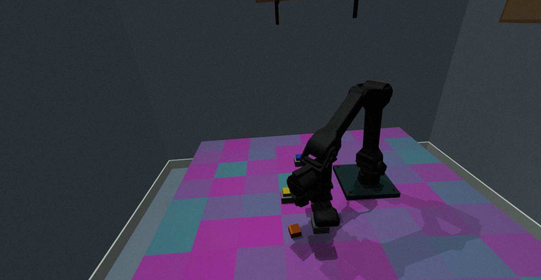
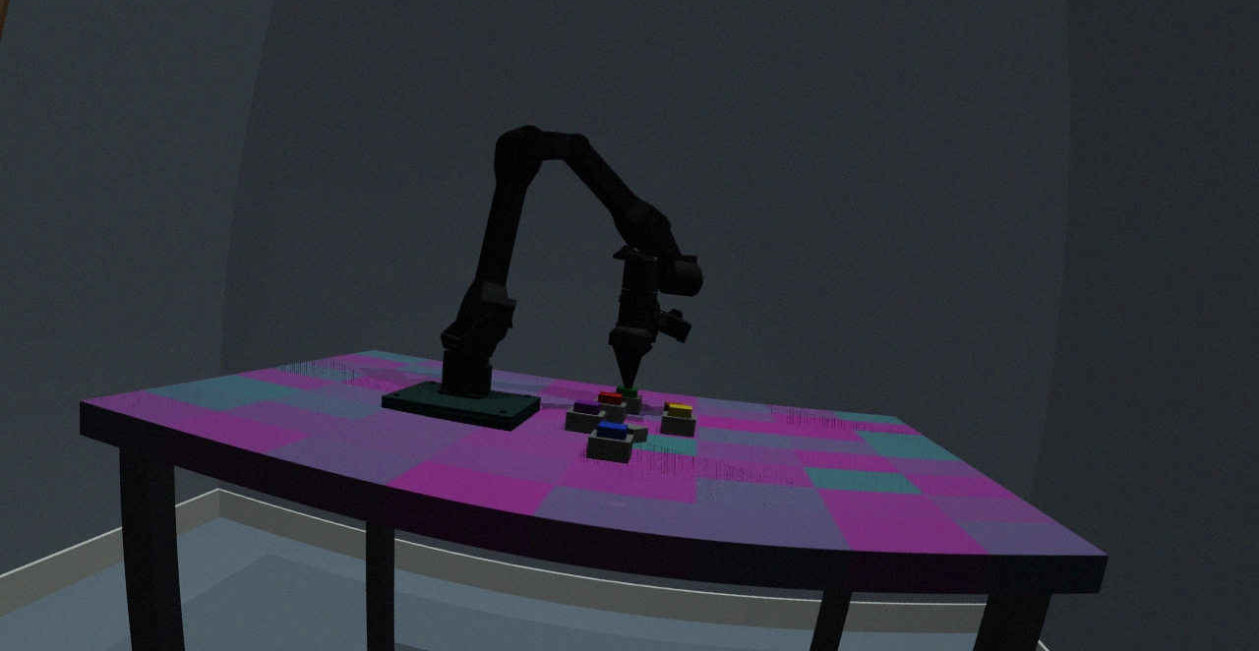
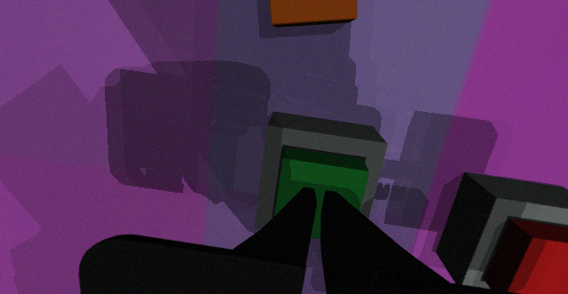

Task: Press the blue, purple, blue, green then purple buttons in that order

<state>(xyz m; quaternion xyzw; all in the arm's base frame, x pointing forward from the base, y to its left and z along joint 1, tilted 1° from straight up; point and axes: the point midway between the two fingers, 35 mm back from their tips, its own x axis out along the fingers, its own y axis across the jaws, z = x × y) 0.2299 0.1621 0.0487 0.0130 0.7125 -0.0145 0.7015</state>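
My gripper tip is now 1 cm above the green button. Also, from my gripper tip: orange block: 8 cm ahead, 3 cm below, 1 cm to the left; then yellow button: 14 cm to the right, 8 cm ahead, 1 cm below; then red button: 10 cm to the right, 2 cm behind, 1 cm below.
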